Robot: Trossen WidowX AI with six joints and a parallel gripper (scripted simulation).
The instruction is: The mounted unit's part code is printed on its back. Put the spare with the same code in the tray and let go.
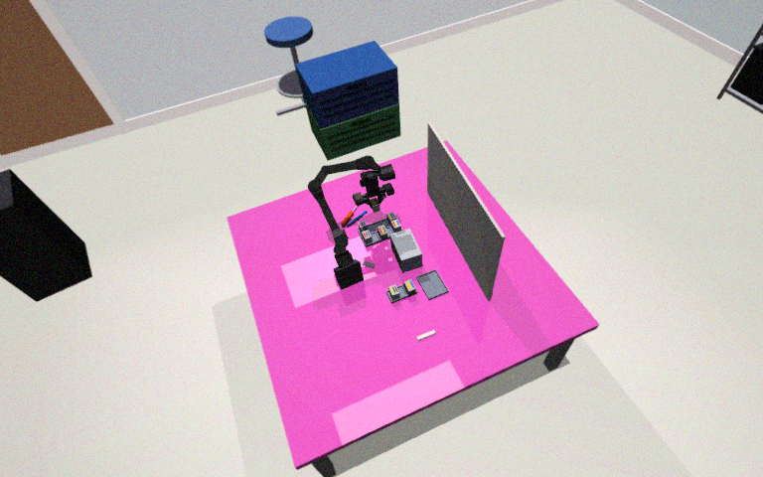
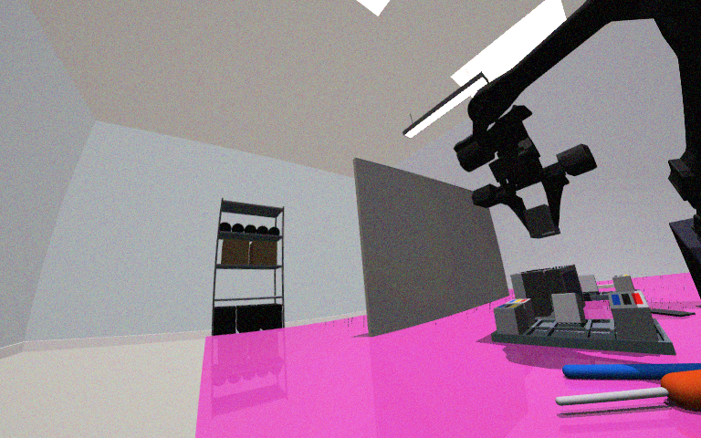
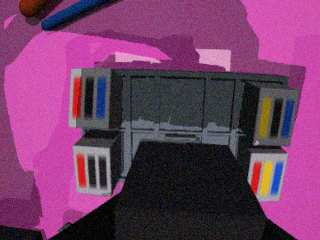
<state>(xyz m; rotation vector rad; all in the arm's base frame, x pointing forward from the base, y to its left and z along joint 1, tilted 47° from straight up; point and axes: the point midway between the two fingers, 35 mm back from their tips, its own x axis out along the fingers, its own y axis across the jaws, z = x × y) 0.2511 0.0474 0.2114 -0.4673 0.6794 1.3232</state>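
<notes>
Now: the flat grey tray 420 mm to the right of my gripper tip, 160 mm below it and 40 mm ahead of it. Round my gripper tip: grey mounted unit (210 mm to the right, 120 mm below, 30 mm ahead); tall mirror panel (280 mm to the right, 270 mm ahead, 60 mm above); blue pen (160 mm below, 110 mm to the left, 60 mm behind).
</notes>
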